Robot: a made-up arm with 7 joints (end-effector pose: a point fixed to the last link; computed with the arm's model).
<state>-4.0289 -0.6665 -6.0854 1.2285 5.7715 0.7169 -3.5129</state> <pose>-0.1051 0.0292 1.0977 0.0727 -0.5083 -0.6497 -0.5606</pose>
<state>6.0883 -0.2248 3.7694 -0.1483 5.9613 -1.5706 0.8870</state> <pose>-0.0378 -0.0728 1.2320 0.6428 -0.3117 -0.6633 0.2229</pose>
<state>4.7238 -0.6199 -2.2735 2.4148 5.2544 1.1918 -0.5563</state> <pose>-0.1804 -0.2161 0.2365 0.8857 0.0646 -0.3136 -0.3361</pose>
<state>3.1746 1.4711 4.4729 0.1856 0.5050 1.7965 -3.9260</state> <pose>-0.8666 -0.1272 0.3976 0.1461 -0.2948 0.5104 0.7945</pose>
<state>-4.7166 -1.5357 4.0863 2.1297 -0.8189 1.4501 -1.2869</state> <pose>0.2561 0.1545 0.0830 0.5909 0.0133 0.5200 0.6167</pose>
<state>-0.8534 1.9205 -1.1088 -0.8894 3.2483 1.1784 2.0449</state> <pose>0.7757 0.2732 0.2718 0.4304 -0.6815 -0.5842 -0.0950</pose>
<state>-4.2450 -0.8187 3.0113 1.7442 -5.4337 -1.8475 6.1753</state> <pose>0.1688 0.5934 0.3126 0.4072 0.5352 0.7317 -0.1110</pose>
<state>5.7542 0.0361 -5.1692 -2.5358 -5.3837 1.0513 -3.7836</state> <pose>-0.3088 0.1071 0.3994 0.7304 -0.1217 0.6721 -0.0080</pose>
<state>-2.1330 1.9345 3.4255 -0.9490 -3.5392 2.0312 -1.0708</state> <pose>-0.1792 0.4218 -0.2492 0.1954 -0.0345 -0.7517 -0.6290</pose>
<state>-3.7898 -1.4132 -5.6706 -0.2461 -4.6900 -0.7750 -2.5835</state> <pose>0.8228 0.4968 0.4065 0.5278 0.1461 -0.8172 -0.1797</pose>
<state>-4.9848 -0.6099 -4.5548 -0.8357 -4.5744 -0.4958 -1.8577</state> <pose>0.2569 0.4797 1.0491 0.2750 -0.0657 -0.9581 0.0456</pose>
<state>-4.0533 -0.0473 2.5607 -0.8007 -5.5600 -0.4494 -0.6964</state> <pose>-0.0267 -0.3706 1.1500 0.2642 -0.6691 -0.5193 -0.4613</pose>
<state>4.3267 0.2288 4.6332 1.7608 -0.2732 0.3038 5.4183</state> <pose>-0.4967 -0.1582 0.6490 0.7831 -0.4660 0.2727 -0.3087</pose>
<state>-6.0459 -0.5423 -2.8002 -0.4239 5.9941 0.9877 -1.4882</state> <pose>-0.3762 0.0256 1.2072 0.3904 -0.4620 0.7069 -0.3668</pose>
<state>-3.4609 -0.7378 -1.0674 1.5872 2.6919 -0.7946 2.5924</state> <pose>0.2152 -0.4054 0.7755 0.7450 -0.3850 0.3611 0.4079</pose>
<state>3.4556 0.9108 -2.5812 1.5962 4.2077 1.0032 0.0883</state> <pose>-0.1529 -0.1779 0.9829 0.0299 -0.6567 -0.7264 0.2003</pose>
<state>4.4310 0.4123 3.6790 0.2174 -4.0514 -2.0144 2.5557</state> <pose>-0.0751 0.1932 1.1659 0.5240 -0.6288 0.0905 0.5673</pose>
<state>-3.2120 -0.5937 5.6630 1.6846 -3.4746 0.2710 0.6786</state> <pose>-0.1314 -0.2972 0.9265 0.2984 -0.8928 -0.0178 -0.3369</pose>
